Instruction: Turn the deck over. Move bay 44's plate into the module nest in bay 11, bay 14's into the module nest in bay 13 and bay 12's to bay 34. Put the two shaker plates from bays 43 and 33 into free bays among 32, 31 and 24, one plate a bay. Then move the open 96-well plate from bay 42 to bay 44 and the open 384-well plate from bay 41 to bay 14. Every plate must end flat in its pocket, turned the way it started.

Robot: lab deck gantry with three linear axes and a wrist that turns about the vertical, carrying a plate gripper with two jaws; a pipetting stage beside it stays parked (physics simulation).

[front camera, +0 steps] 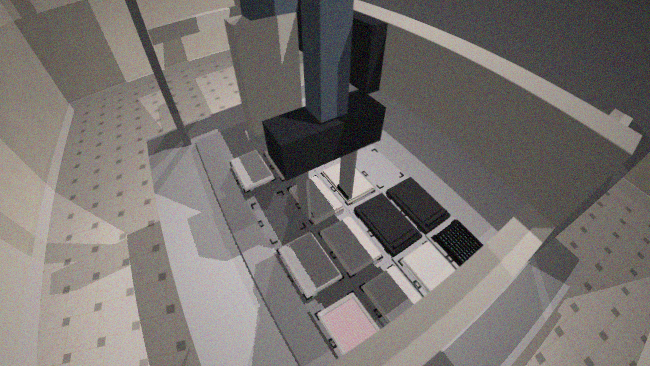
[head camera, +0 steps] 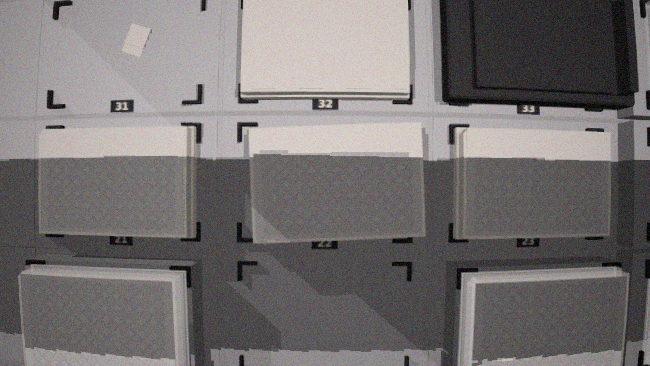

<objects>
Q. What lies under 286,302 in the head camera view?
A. A bay 12.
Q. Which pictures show the black 96-well plate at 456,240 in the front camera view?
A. The front camera view only.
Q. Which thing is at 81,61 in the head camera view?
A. A bay 31.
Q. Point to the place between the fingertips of my gripper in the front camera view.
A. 325,202
</objects>
